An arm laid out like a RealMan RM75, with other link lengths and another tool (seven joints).
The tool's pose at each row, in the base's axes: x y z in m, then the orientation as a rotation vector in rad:
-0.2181 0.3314 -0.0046 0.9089 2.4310 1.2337
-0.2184 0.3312 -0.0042 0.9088 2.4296 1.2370
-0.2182 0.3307 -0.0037 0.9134 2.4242 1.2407
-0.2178 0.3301 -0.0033 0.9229 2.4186 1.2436
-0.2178 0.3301 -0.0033 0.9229 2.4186 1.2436
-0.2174 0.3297 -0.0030 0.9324 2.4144 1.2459
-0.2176 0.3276 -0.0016 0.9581 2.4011 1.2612
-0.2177 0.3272 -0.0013 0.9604 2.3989 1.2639
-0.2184 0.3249 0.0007 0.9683 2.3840 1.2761
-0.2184 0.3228 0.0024 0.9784 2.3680 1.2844
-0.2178 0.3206 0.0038 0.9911 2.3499 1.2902
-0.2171 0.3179 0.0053 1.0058 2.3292 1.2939
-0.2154 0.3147 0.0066 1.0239 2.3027 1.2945
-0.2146 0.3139 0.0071 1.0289 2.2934 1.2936
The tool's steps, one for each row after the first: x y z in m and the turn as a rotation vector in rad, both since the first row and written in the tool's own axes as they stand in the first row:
0.0001 0.0001 -0.0005 -0.0023 0.0008 0.0006
-0.0003 0.0004 -0.0010 -0.0060 -0.0014 0.0042
-0.0010 0.0006 -0.0015 -0.0086 -0.0044 0.0110
-0.0010 0.0006 -0.0015 -0.0086 -0.0044 0.0110
-0.0016 0.0008 -0.0017 -0.0101 -0.0067 0.0178
-0.0027 0.0009 -0.0040 -0.0193 -0.0091 0.0385
-0.0029 0.0009 -0.0044 -0.0213 -0.0093 0.0406
-0.0037 0.0012 -0.0074 -0.0333 -0.0137 0.0479
-0.0050 0.0017 -0.0098 -0.0437 -0.0211 0.0557
-0.0068 0.0021 -0.0117 -0.0536 -0.0314 0.0646
-0.0090 0.0023 -0.0140 -0.0636 -0.0447 0.0742
-0.0123 0.0027 -0.0159 -0.0746 -0.0639 0.0853
-0.0134 0.0030 -0.0163 -0.0782 -0.0713 0.0879

